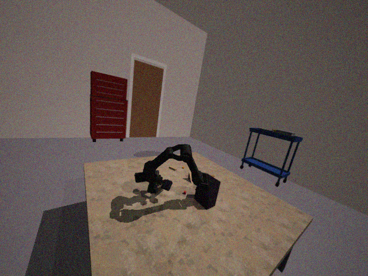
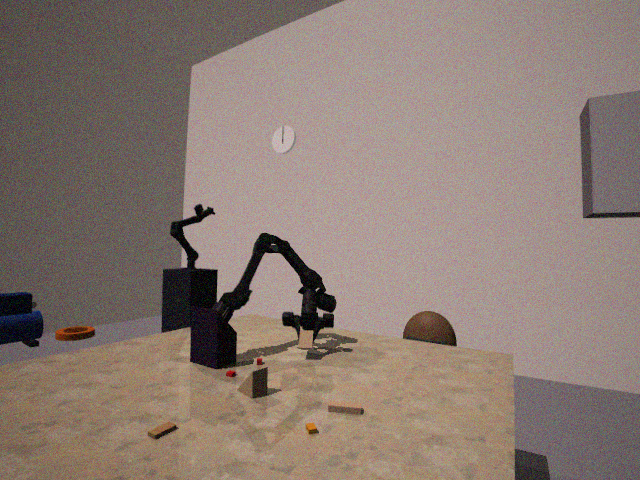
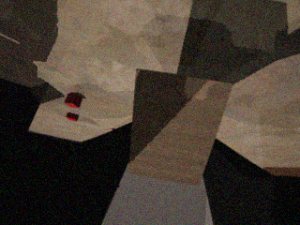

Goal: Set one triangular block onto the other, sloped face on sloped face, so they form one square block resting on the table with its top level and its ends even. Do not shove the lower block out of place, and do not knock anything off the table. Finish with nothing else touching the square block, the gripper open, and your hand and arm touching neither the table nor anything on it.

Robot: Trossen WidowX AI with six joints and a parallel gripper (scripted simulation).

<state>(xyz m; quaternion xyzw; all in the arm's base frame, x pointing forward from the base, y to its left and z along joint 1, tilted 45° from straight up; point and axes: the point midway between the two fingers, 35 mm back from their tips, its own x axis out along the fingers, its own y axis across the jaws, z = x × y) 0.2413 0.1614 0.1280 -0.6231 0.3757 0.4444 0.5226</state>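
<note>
Right now the small red piece is 120 mm behind my gripper tip, 260 mm to the right of it and 50 mm below it. Also, from my gripper tip: small orange piece (210 mm ahead, 420 mm to the right, 50 mm below); then brown bar (50 mm behind, 560 mm to the right, 50 mm below); then tan bar (240 mm ahead, 310 mm to the right, 50 mm below).
</note>
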